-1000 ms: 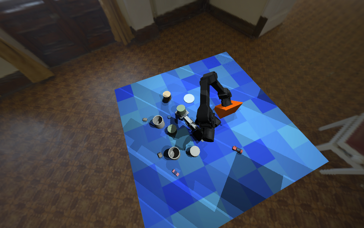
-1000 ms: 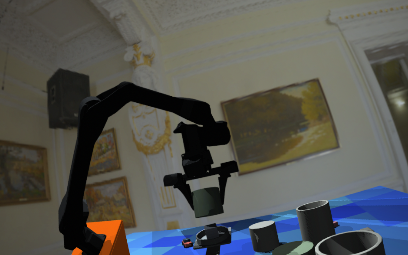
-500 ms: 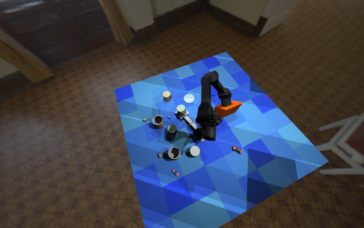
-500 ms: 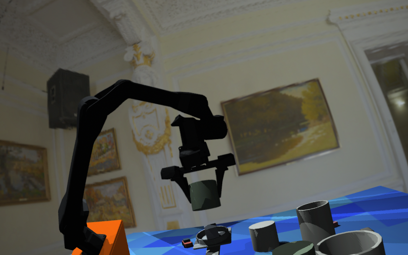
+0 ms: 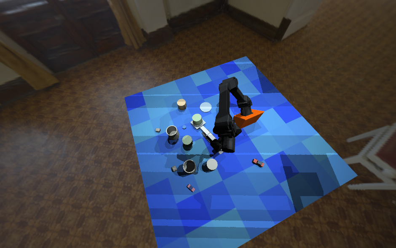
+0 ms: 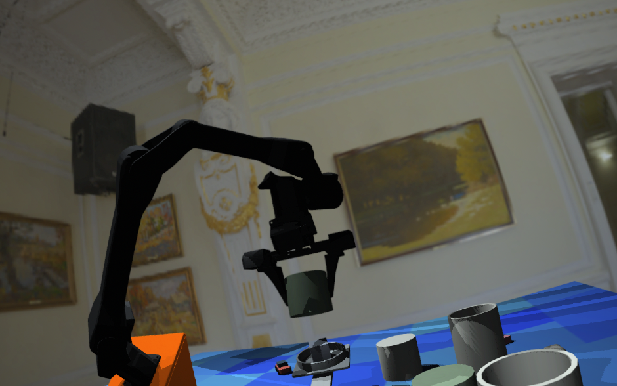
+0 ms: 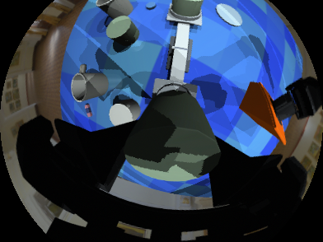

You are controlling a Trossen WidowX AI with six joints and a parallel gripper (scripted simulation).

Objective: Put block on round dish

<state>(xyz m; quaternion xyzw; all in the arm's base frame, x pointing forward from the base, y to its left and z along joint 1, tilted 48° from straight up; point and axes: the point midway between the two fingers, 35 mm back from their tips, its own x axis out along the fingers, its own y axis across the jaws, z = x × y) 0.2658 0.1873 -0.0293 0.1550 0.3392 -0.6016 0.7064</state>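
The round pale dish is 380 mm to the right of my gripper tip, 170 mm below it and 40 mm behind it. The rest, counted from my gripper tip: toy car 200 mm behind, 180 mm to the left, 160 mm below; then tan cylinder 480 mm to the right, 140 mm ahead, 130 mm below; then white cylinder 130 mm below, 120 mm ahead, 70 mm to the left.
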